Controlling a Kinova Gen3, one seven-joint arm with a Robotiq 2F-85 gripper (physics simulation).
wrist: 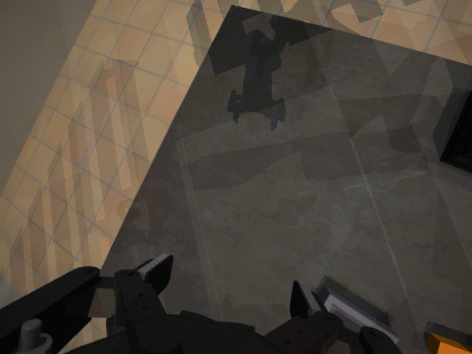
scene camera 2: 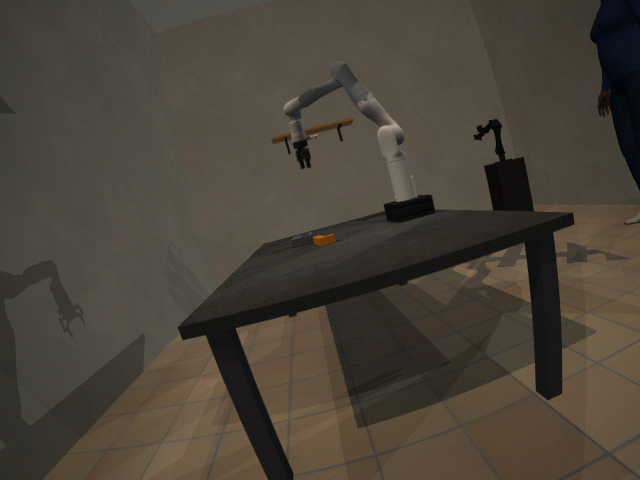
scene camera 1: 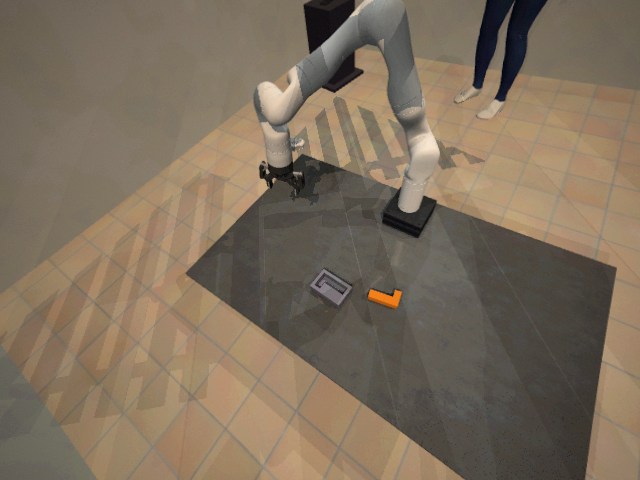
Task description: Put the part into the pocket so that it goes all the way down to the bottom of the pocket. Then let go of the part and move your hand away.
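Seen in the pictures: gripper, fingertip midpoint: [wrist: 230, 281] [scene camera 2: 306, 168] [scene camera 1: 283, 190]; arm's base, link origin: [scene camera 2: 406, 199] [scene camera 1: 408, 204].
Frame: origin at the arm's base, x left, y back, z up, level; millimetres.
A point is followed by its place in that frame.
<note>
The part is an orange L-shaped block [scene camera 1: 384, 298] {z -49, x 178, y -390 mm} [scene camera 2: 324, 239] {z -58, x 223, y -365 mm} [wrist: 452, 347] {z -49, x 137, y -390 mm}. It lies flat on the dark table, beside and apart from the grey block with the pocket. The grey block [scene camera 1: 338, 297] {z -43, x 52, y -504 mm} [scene camera 2: 301, 239] {z -52, x 68, y -483 mm} [wrist: 361, 317] {z -43, x -8, y -451 mm} stands on the table with its L-shaped pocket facing up. In the wrist view both are cut off or partly hidden at the lower right. My gripper [scene camera 1: 283, 186] {z 274, x -248, y -429 mm} [scene camera 2: 305, 166] {z 274, x -248, y -429 mm} [wrist: 230, 281] {z 274, x -248, y -429 mm} is open and empty. It points down, high above the table's far left part, well away from the part and the grey block.
The arm's black base [scene camera 1: 408, 219] {z -2, x 46, y -66 mm} [scene camera 2: 410, 208] {z -34, x 98, y -9 mm} stands on the far side of the table [scene camera 1: 465, 361] {z -79, x 494, y -375 mm} [scene camera 2: 392, 248] {z -79, x 584, y -153 mm} [wrist: 280, 225] {z -79, x -230, y -412 mm}. A wooden shelf [scene camera 2: 325, 125] hangs on the wall behind the arm. A dark pedestal [scene camera 1: 330, 46] [scene camera 2: 509, 183] and a person [scene camera 1: 504, 51] [scene camera 2: 620, 62] stand beyond the table.
</note>
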